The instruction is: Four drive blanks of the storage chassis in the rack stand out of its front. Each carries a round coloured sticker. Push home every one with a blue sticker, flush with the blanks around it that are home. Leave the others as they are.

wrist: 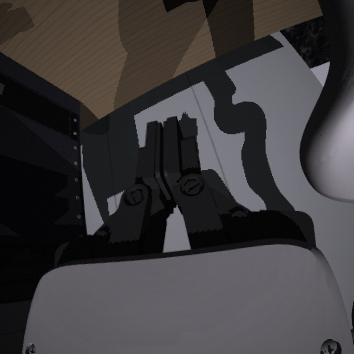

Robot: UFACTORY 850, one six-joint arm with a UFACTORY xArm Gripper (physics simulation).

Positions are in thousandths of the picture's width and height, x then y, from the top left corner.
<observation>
A rack (140,595) is 0.46 m from the lens.
</observation>
